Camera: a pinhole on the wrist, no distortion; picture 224 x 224 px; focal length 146.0 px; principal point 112.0 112.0 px. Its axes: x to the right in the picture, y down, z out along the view. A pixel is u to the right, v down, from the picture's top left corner.
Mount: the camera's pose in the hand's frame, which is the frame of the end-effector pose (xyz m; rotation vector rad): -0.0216 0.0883 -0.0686 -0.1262 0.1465 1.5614
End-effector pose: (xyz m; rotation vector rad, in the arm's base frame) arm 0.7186 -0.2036 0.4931 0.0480 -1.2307 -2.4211
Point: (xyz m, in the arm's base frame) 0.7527 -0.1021 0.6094
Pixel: 58 136
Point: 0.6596 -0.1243 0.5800
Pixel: 18 66
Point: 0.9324 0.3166 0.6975
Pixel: 50 211
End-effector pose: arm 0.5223 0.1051 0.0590 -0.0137 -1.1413 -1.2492
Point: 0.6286 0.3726 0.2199
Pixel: 192 158
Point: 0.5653 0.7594 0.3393
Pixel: 173 180
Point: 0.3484 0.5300 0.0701
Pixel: 69 205
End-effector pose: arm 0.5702 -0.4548 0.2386 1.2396 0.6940 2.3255
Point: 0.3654 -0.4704 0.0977
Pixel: behind the camera
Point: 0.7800 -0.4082 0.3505
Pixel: 44 108
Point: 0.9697 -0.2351 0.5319
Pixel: 51 81
